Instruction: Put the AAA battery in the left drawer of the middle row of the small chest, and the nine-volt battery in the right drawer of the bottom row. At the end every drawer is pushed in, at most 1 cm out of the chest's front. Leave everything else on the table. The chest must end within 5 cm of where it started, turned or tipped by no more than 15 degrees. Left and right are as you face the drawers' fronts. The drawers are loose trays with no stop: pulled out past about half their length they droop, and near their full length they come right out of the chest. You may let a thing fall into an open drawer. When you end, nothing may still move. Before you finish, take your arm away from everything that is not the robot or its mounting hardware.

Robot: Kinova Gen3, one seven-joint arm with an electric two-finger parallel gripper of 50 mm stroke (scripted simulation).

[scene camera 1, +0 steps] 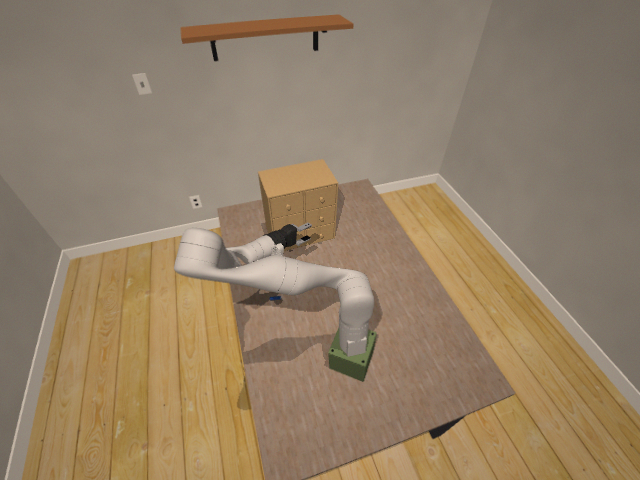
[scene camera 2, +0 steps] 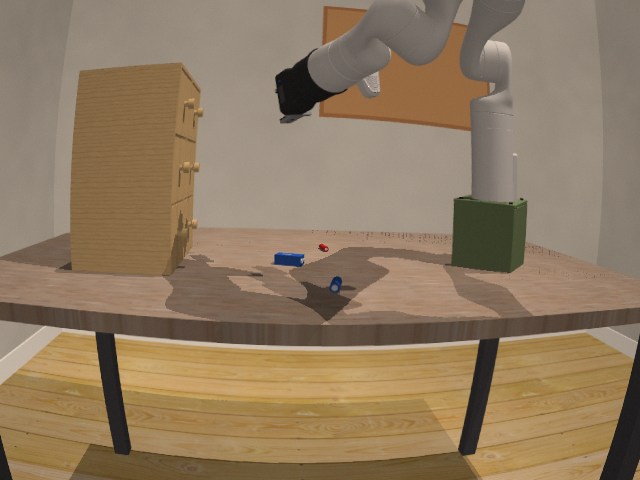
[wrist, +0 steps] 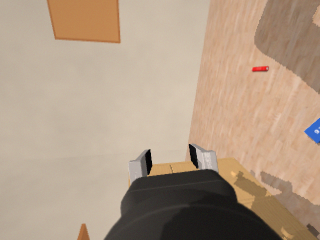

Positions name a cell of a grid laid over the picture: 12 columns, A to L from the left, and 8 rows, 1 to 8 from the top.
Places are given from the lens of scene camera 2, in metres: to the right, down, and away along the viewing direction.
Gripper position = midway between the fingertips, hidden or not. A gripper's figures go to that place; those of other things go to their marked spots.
gripper (scene camera 2: F2): -0.06, -0.23, 0.87
wooden chest (scene camera 2: C3): -0.31, -0.17, 0.73
